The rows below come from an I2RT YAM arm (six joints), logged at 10 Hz.
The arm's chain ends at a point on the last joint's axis. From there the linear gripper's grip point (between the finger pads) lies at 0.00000 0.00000 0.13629 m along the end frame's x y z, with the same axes.
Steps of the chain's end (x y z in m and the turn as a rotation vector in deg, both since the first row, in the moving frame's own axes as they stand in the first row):
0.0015, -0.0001, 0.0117, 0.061, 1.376, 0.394
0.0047, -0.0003, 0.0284, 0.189, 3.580, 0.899
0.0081, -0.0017, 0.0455, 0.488, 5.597, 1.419
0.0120, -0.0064, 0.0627, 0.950, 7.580, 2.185
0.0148, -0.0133, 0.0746, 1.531, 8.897, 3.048
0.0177, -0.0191, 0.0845, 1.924, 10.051, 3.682
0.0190, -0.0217, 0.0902, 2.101, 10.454, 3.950
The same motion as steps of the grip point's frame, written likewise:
0.0048, -0.0002, 0.0117, 0.061, 1.376, 0.394
0.0132, -0.0007, 0.0281, 0.189, 3.580, 0.899
0.0214, -0.0027, 0.0448, 0.488, 5.597, 1.419
0.0300, -0.0083, 0.0615, 0.950, 7.580, 2.185
0.0360, -0.0164, 0.0729, 1.531, 8.897, 3.048
0.0416, -0.0229, 0.0823, 1.924, 10.051, 3.682
0.0439, -0.0258, 0.0878, 2.101, 10.454, 3.950

